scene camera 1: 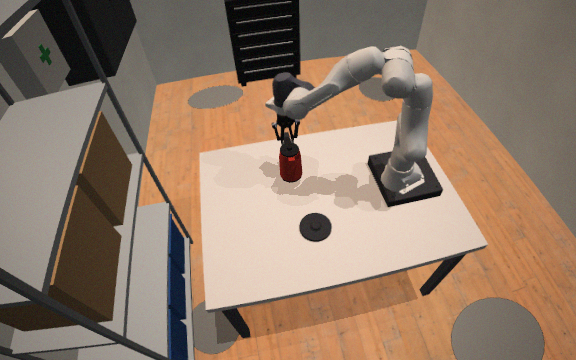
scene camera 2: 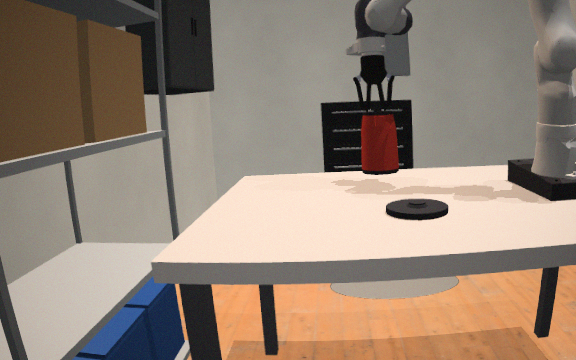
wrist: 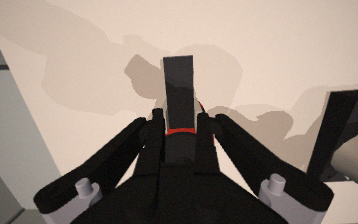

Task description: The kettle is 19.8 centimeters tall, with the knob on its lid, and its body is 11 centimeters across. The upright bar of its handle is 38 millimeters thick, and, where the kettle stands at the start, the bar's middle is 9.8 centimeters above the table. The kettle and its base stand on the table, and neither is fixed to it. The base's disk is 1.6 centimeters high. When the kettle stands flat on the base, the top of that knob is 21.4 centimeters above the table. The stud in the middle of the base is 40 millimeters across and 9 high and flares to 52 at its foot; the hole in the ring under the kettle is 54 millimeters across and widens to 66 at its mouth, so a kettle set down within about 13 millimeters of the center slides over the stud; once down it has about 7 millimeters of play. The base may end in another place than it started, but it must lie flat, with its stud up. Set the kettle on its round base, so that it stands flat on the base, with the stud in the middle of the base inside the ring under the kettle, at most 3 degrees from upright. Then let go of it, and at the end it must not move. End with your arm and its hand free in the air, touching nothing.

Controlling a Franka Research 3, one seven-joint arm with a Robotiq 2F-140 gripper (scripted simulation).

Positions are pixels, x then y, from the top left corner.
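Red kettle [scene camera 1: 290, 163] and black round base [scene camera 1: 315, 227]: the kettle is 146 cm from the lens, and the base is likewise 146 cm from the lens.
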